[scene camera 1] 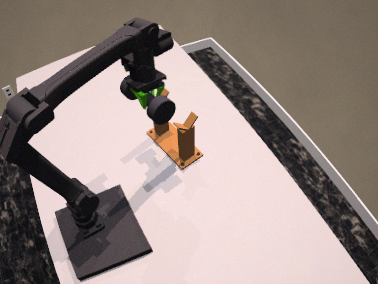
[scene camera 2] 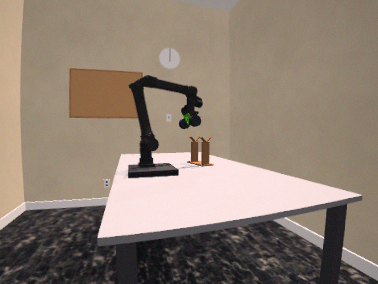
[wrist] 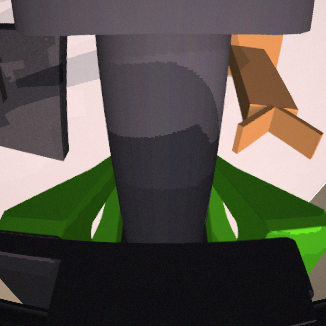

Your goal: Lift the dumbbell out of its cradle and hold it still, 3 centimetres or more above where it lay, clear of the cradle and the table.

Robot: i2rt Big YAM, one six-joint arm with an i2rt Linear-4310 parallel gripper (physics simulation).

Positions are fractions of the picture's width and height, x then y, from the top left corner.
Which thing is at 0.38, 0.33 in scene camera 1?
My gripper.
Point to an orange-brown cradle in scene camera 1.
0.47, 0.51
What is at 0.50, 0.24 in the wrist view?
A dark grey dumbbell.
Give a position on a dark grey dumbbell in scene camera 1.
At 0.42, 0.39
